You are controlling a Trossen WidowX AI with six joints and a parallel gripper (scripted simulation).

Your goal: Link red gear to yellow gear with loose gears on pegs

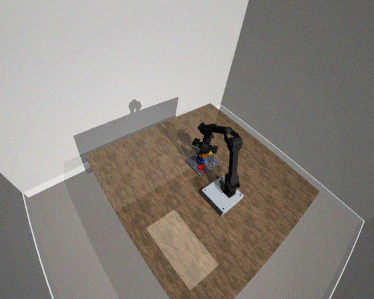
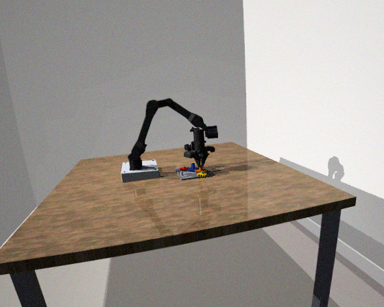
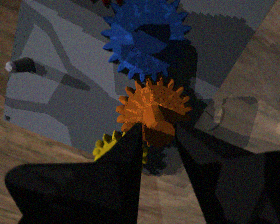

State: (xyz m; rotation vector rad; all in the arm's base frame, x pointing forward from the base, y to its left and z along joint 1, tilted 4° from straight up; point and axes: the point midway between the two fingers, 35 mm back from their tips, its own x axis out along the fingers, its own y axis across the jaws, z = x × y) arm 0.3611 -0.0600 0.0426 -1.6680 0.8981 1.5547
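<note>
The orange gear lies 1 cm below my gripper tip. From my gripper tip the other things lie so: yellow gear 6 cm to the right, 2 cm below; red gear 8 cm behind, 8 cm to the left, 2 cm below; blue gear 4 cm behind, 5 cm to the left, 2 cm below.
</note>
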